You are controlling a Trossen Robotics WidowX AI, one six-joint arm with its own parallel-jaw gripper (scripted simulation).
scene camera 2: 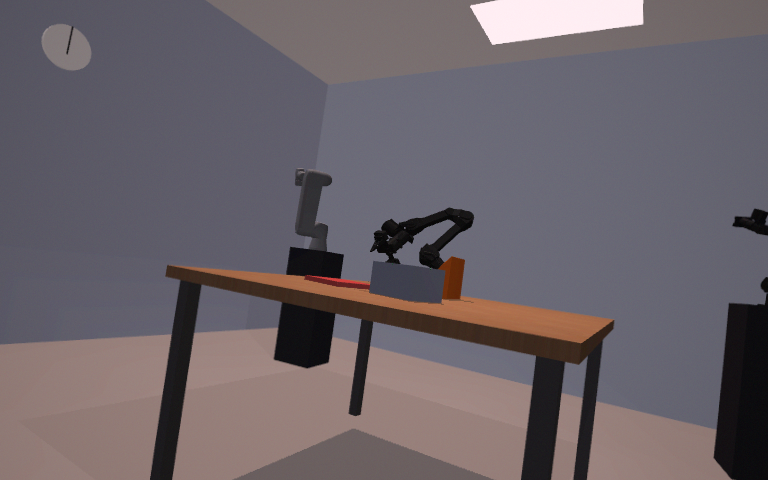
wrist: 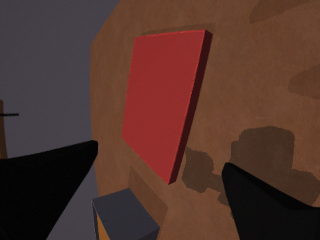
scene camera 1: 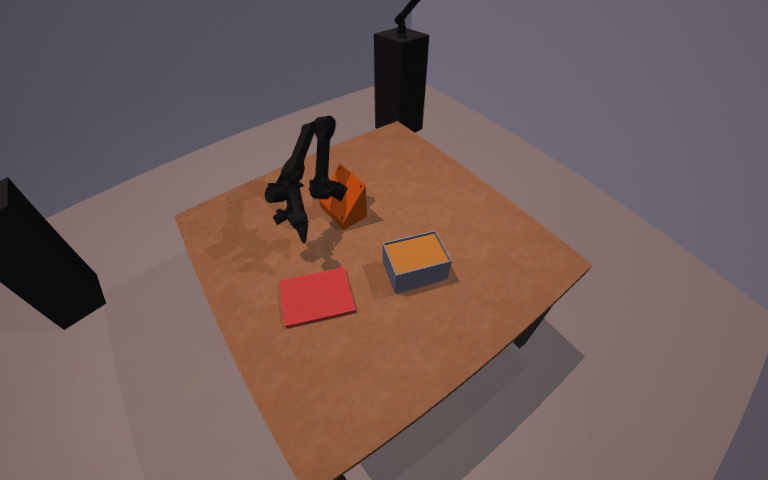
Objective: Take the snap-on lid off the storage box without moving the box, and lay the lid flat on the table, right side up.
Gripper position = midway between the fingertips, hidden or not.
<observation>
My gripper (scene camera 1: pixel 304 243) is open and holds nothing. I also see a storage box (scene camera 2: pixel 412 283) and a red lid (scene camera 1: pixel 305 299).
The red lid also shows in the wrist view (wrist: pixel 164 83). My gripper shows as well in the wrist view (wrist: pixel 161 159).
</observation>
